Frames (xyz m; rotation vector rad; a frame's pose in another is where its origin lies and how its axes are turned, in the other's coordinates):
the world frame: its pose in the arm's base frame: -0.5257 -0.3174 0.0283 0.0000 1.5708 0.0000
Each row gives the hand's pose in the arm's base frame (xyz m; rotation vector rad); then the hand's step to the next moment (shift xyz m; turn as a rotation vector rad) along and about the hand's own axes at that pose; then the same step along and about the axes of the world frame.
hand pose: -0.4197 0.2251 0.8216 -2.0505 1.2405 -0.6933
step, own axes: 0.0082 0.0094 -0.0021 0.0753 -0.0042 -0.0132
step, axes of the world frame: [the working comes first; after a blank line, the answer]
step, axes of the arm's base frame: -0.0034 -0.0112 -0.0047 0.0244 -0.0697 0.0202

0.0047 -0.0112 -0.0034 -0.0202 -0.0697 0.0244
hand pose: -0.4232 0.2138 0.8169 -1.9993 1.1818 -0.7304
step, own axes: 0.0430 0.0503 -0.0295 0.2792 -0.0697 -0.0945
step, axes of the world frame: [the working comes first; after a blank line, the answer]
step, axes of the arm's base frame: -0.0292 -0.0641 -0.0169 0.0837 -0.2524 0.1450

0.0169 -0.0641 -0.0292 -0.1450 -0.2524 0.0837
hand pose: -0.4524 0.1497 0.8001 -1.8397 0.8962 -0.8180
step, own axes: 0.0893 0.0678 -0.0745 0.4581 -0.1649 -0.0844
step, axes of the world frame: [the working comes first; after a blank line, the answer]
step, axes of the arm's base frame: -0.0313 -0.1295 -0.0194 0.2075 -0.3670 0.2577

0.0194 -0.1295 -0.0313 -0.2577 -0.3670 0.2075
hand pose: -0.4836 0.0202 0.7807 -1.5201 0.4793 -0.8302
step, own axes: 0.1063 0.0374 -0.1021 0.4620 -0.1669 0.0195
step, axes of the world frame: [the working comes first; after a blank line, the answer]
step, axes of the arm's base frame: 0.0004 -0.1511 -0.0170 0.2864 -0.2995 0.2644

0.0170 -0.1511 0.0004 -0.2644 -0.2995 0.2864
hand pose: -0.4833 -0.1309 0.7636 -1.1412 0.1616 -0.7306
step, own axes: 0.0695 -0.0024 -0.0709 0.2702 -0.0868 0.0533
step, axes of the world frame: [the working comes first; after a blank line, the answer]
step, axes of the arm's base frame: 0.0183 -0.0969 -0.0119 0.1921 -0.1407 0.1634

0.0119 -0.0969 0.0183 -0.1634 -0.1407 0.1921
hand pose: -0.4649 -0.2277 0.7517 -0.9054 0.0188 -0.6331
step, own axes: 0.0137 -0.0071 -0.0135 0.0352 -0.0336 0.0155
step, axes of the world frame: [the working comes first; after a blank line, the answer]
step, axes of the arm's base frame: 0.0039 -0.0201 0.0001 0.0161 -0.0221 0.0431

-0.0001 -0.0201 0.0039 -0.0431 -0.0221 0.0161
